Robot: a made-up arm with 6 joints.
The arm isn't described. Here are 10 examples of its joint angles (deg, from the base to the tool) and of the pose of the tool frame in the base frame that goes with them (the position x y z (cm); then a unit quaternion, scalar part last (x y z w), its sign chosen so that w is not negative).
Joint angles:
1: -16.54 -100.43 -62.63 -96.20 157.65 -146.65
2: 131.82 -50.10 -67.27 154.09 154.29 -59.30
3: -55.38 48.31 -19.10 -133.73 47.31 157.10
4: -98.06 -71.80 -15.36 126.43 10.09 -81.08
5: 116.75 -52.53 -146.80 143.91 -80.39 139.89
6: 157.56 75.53 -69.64 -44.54 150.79 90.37
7: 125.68 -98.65 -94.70 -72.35 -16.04 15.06
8: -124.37 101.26 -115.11 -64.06 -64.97 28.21
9: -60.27 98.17 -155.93 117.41 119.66 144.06
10: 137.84 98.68 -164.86 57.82 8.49 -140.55
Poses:
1: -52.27 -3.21 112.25 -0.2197 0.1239 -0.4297 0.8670
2: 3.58 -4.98 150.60 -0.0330 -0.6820 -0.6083 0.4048
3: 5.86 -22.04 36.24 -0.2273 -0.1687 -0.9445 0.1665
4: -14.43 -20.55 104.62 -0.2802 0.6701 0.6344 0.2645
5: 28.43 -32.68 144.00 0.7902 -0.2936 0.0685 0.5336
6: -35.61 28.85 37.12 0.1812 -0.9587 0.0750 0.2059
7: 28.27 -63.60 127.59 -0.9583 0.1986 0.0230 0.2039
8: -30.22 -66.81 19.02 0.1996 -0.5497 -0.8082 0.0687
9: 59.10 -81.99 49.61 0.2205 -0.8675 0.2254 0.3847
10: -79.17 79.75 47.81 0.5036 -0.1032 0.7928 0.3273
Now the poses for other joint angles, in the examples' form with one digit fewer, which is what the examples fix.
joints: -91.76 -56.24 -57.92 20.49 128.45 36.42
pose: 5.6 -12.8 122.3 -0.109 -0.162 0.953 0.232
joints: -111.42 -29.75 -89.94 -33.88 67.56 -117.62
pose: -22.4 -31.1 150.0 -0.495 0.125 -0.588 0.627
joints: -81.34 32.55 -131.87 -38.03 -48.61 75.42
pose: 20.2 -73.6 140.4 0.505 -0.768 -0.380 0.102
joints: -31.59 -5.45 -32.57 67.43 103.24 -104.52
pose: 40.8 -12.3 86.0 0.657 0.207 -0.286 0.666
